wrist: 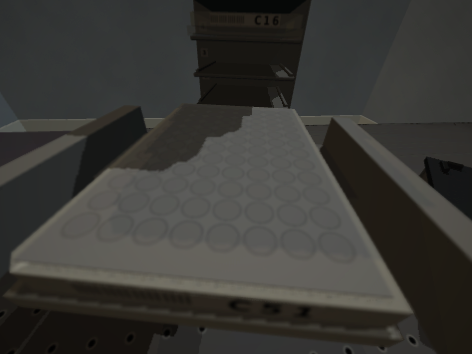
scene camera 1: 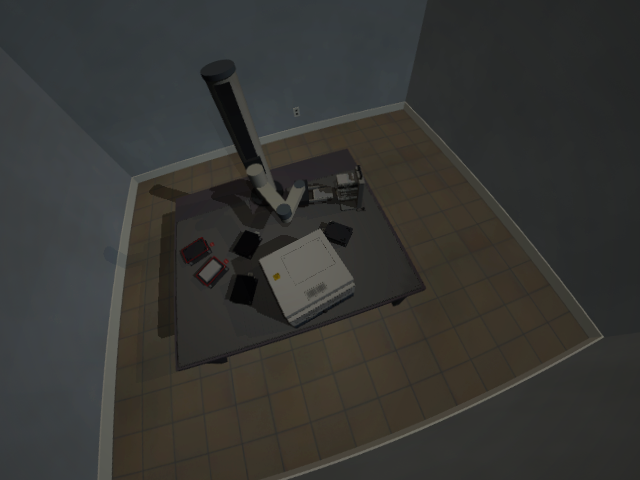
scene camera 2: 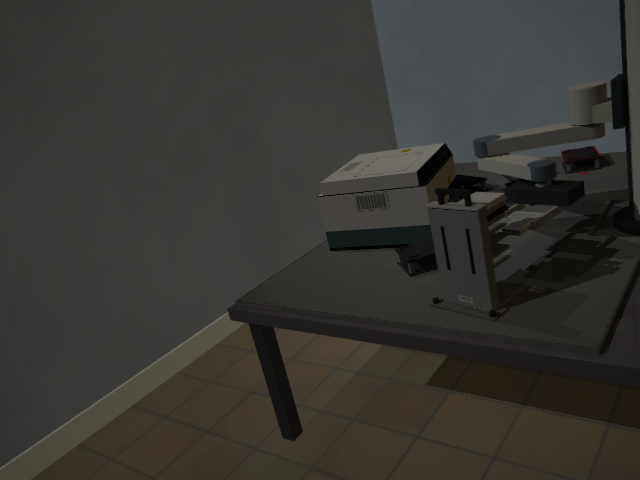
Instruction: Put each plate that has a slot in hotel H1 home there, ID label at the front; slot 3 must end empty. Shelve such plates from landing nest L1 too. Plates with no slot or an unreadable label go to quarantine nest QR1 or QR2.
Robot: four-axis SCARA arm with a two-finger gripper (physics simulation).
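Places are measured from the arm's base along level axes (x right, y ahead, z up), in millimetres.
Pixels of known places: gripper, between the fingertips: point(wrist: 233, 129) point(scene camera 1: 326, 192) point(scene camera 2: 512, 224).
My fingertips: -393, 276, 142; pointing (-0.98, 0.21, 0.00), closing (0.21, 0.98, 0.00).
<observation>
Ahead of a thing's pixels: the offset from my fingertips to its middle, as dx, dy, dz. "*": to the spot under its first point.
My gripper point(scene camera 1: 321, 194) point(wrist: 233, 129) is shut on a white well plate @[+23, -5, -5] point(wrist: 225, 210), which lies level between the fingers. Its near edge carries a barcode and the label C51. The plate is in front of hotel H1 @[-176, +48, +19] point(scene camera 1: 360, 193) point(scene camera 2: 460, 253) point(wrist: 250, 54) and lower than plate C16 @[-134, +29, +50] point(wrist: 250, 21), which sits on an upper shelf with its label facing the wrist camera. Below C16, two shelves show no plate; lower ones are hidden. A small tag by the upper one seems to read 3. A white plate @[+852, +264, -72] point(scene camera 1: 210, 270) lies in a red-edged nest.
Another red-edged nest @[+952, +73, -101] point(scene camera 1: 195, 250) point(scene camera 2: 580, 155) is at the table's left in scene camera 1. Black nests @[* +593, +151, -79] point(scene camera 1: 247, 243) @[* +664, +444, -79] point(scene camera 1: 243, 288) @[* +15, +282, -79] point(scene camera 1: 338, 233) stand around a large white instrument @[+283, +526, -6] point(scene camera 1: 310, 258) point(scene camera 2: 377, 211). Nest names are unreadable. The arm's column point(scene camera 1: 248, 124) rises at the table's back.
</observation>
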